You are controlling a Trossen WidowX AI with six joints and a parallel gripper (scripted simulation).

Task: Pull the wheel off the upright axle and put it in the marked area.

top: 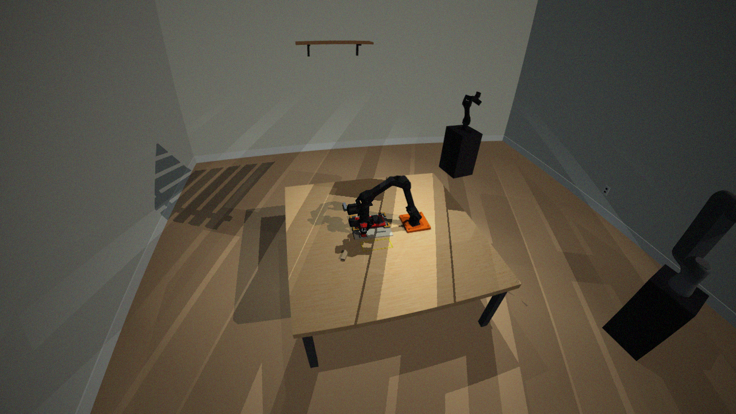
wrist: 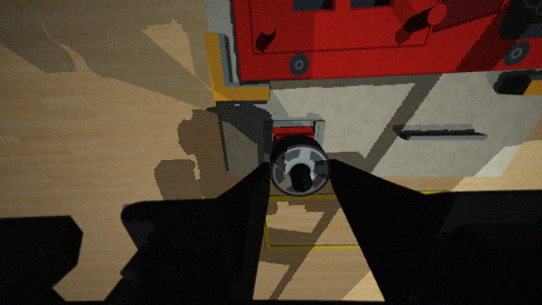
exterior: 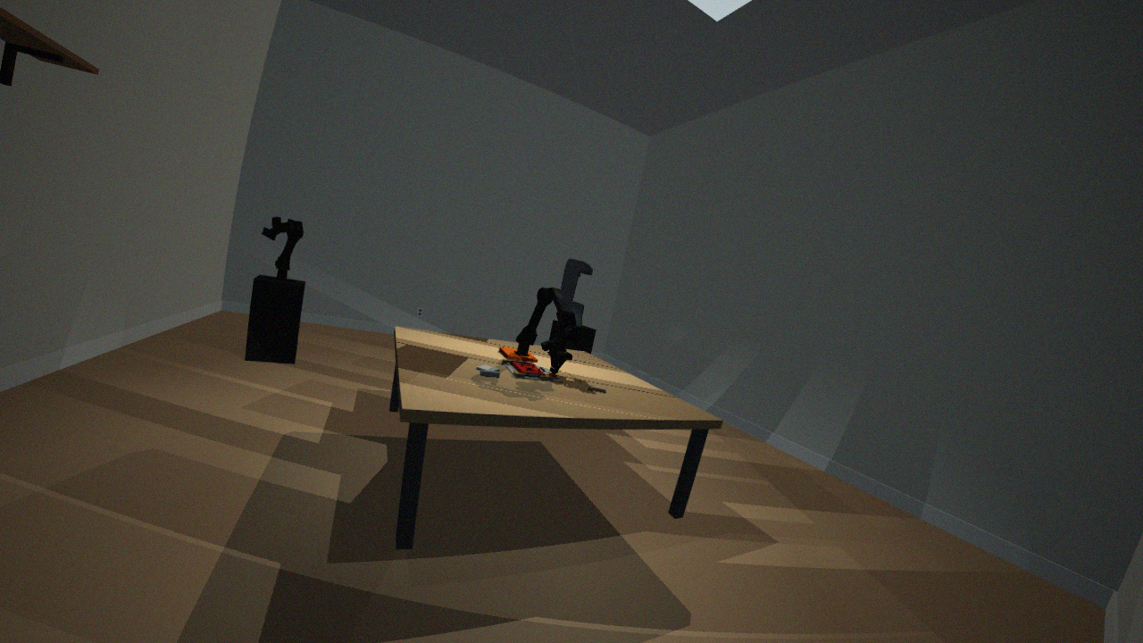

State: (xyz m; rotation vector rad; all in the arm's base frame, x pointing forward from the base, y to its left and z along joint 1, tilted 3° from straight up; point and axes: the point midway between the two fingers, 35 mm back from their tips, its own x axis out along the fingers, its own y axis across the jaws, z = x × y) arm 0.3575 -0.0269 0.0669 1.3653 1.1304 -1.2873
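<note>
Now: the wheel right at my gripper tip.
</note>
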